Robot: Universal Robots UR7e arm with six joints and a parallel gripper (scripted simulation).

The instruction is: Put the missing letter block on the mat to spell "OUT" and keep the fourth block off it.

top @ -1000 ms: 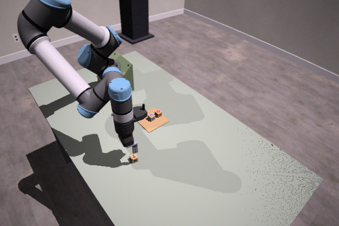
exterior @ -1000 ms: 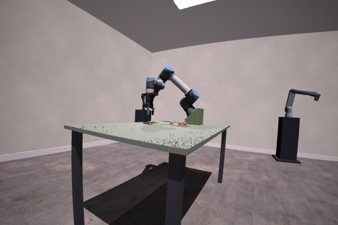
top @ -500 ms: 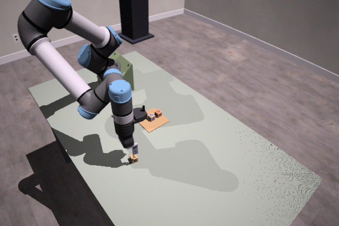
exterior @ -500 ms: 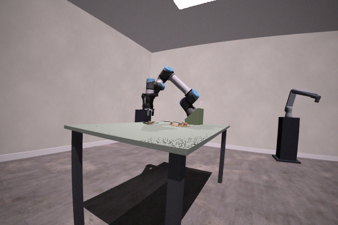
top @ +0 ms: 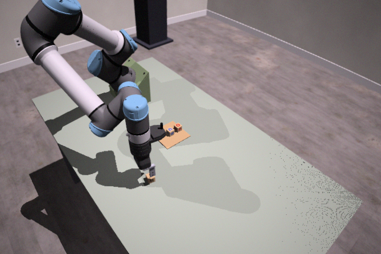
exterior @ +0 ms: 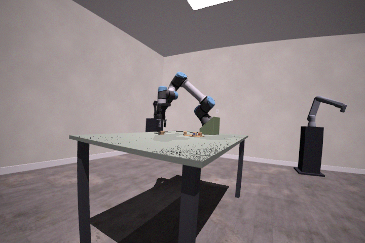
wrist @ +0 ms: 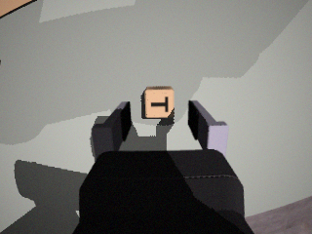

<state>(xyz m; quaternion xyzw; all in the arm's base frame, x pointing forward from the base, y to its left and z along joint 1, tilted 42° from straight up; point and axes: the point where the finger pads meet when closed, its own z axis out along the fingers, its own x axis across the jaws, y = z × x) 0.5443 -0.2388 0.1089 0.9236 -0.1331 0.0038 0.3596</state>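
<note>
Right now the orange mat is 150 mm behind my hand, 240 mm to the left of it and 80 mm below it. From my hand the other things lie so: block: 210 mm behind, 120 mm to the left, 70 mm below.
</note>
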